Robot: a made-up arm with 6 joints.
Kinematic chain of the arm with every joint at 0, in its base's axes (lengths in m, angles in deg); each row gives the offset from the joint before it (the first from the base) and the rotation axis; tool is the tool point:
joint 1: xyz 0 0 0.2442 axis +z
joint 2: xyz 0 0 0 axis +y
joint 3: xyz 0 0 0.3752 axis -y
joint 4: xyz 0 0 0 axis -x
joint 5: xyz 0.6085 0 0 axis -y
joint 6: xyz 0 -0.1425 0 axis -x
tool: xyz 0 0 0
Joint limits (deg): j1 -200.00..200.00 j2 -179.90..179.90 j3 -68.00..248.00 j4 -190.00..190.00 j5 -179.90..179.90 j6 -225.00..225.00
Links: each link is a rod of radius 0.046 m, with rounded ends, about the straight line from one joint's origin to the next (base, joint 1, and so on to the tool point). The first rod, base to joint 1, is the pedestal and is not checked.
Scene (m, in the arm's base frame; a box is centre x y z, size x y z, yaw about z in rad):
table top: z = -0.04
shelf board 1: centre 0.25 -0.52 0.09 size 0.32 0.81 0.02 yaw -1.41
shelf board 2: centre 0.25 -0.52 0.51 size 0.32 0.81 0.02 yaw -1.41
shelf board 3: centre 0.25 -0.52 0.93 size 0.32 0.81 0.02 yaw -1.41
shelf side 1: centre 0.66 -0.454 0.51 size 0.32 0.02 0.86 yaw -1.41
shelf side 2: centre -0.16 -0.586 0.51 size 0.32 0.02 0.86 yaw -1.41
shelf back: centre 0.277 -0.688 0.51 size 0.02 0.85 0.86 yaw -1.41
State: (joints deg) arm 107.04 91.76 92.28 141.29 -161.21 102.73
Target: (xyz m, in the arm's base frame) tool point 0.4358 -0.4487 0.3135
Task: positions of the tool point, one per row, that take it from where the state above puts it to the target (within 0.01 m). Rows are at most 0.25 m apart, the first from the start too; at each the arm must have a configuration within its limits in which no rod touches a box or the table.
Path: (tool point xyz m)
1: -0.1768 0.9736 0.3594
2: 0.0479 0.9751 0.3896
3: 0.2592 0.9137 0.4158
4: 0.4381 0.7986 0.4363
5: 0.5711 0.6441 0.4492
6: 0.6500 0.4684 0.4533
7: 0.6739 0.2898 0.4475
8: 0.6481 0.1258 0.4308
9: 0.5829 -0.0104 0.4029
10: 0.4923 -0.1103 0.3637
11: 0.3908 -0.1716 0.3136
12: 0.4186 -0.2569 0.3271
13: 0.4346 -0.3504 0.3272
14: 0.4358 -0.4487 0.3134

